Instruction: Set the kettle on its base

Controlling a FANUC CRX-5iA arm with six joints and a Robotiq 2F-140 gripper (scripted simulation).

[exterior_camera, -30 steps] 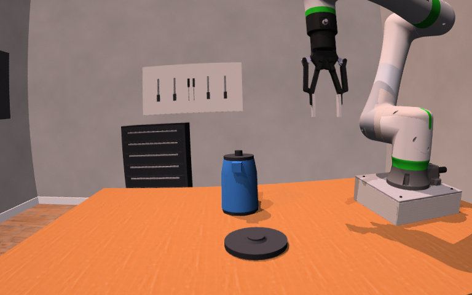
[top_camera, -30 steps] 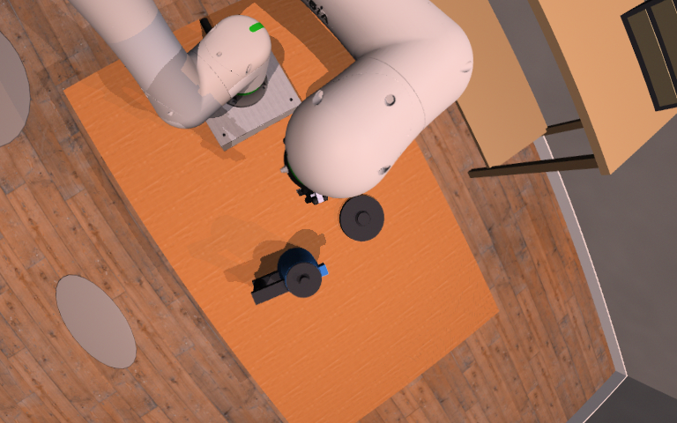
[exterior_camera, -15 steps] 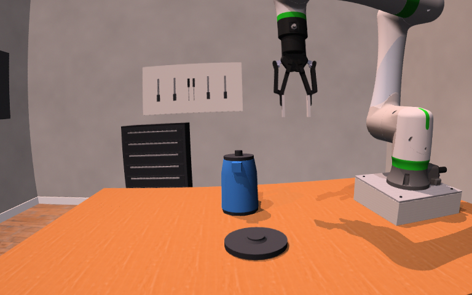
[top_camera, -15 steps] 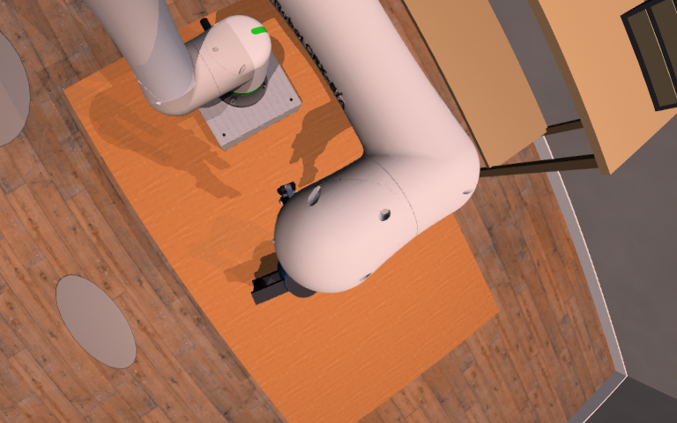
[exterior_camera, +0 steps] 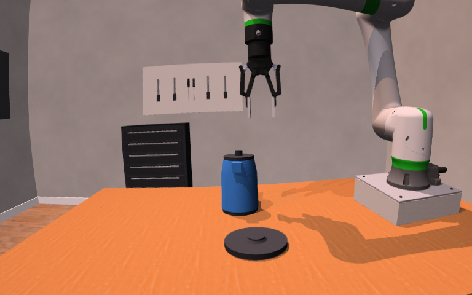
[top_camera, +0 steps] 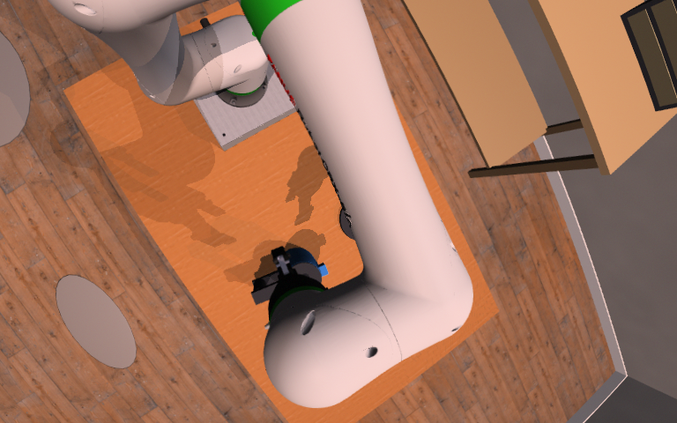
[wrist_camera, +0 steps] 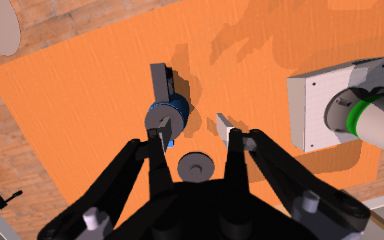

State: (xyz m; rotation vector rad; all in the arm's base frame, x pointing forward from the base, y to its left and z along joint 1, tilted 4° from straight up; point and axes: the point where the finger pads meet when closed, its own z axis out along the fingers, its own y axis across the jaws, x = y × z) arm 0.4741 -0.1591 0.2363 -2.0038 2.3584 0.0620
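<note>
Now: hand 230 mm above the blue kettle, 70 mm short of it and 10 mm to the left of it. Also, from my hand: dark round base 310 mm below, 280 mm to the left, 50 mm ahead.
</note>
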